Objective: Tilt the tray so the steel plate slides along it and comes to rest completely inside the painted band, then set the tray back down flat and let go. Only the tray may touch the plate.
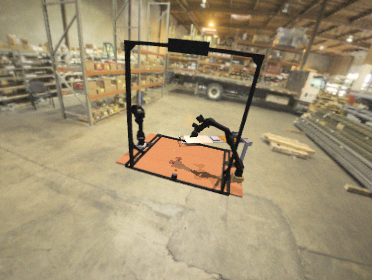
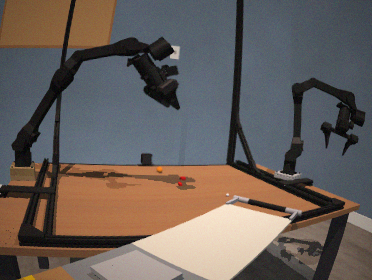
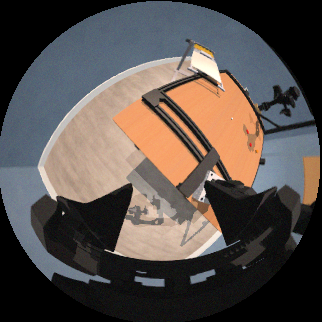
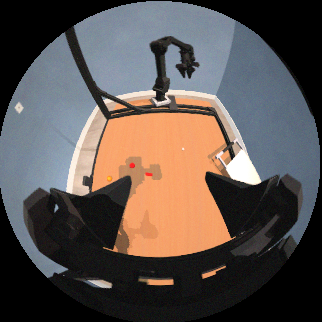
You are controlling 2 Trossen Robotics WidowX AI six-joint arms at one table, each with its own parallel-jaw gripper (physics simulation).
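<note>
The tray (image 1: pixel 197 139) (image 2: pixel 215 240) (image 3: pixel 205 65) (image 4: pixel 242 169) slopes beside the table, with a large cream area and a black handle bar (image 2: pixel 265 205) (image 4: pixel 229 149) on grey brackets at its table end. The grey steel plate (image 1: pixel 215 138) (image 2: pixel 135 270) lies on its grey surface, between the cream area and an orange-yellow area (image 1: pixel 222 140) (image 3: pixel 204 48). Which area is the painted band, I cannot tell. My left gripper (image 2: pixel 336 150) (image 3: pixel 168 186) (image 4: pixel 186 78) is open and empty, raised away from the tray. My right gripper (image 2: pixel 176 106) (image 4: pixel 169 177) is open and empty, high above the table.
Two small red items (image 2: pixel 183 178) (image 2: pixel 180 184), an orange ball (image 2: pixel 159 170) (image 4: pixel 109 178) and a tiny white ball (image 2: pixel 227 195) (image 4: pixel 183 149) lie on the table (image 2: pixel 110 215). Black frame posts (image 2: pixel 237 75) and rails (image 2: pixel 85 241) edge the table. A black block (image 2: pixel 146 159) stands at its far edge.
</note>
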